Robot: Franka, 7 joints.
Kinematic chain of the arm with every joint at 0, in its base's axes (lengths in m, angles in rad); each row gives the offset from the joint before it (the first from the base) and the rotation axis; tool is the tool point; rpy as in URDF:
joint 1: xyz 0 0 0.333 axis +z
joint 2: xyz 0 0 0 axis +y
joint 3: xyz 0 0 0.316 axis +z
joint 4: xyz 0.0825 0 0 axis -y
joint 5: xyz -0.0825 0 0.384 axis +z
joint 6: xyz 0 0 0 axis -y
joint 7: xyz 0.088 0 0 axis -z
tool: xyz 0 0 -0.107 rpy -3.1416 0 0
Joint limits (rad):
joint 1: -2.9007..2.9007
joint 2: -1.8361..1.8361
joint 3: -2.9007..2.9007
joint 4: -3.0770..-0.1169
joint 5: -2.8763..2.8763
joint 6: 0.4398..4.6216
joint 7: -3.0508..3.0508
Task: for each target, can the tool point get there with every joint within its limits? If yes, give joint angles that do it. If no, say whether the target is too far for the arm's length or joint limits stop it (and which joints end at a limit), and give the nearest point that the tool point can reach.
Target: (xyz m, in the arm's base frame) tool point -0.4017 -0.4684 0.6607
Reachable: yes | joints -1.7838 0.0695 -0.3959 -1.7013 1.1477 3.0494 -0.5897
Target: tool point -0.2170 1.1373 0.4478
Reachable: no: too far | nearest point -0.1600 0.8386 0.4176 | short by 0.306 m
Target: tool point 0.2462 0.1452 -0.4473
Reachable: no: joint limits stop it (at a limit: joint 2) | nearest point 0.2459 0.1450 -0.3608 | short by 0.087 m
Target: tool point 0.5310 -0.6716 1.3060
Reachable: no: too far | nearest point 0.3515 -0.4446 0.9771 | short by 0.438 m
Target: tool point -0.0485 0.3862 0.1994
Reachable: yes | joints -0.3563 -0.2441 1.9614 -2.7771 -0.7182 3.1734 1.9735
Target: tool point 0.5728 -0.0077 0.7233
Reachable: yes | joints -1.5735 0.4577 1.7371 -1.7463 2.1205 1.8209 -1.7939
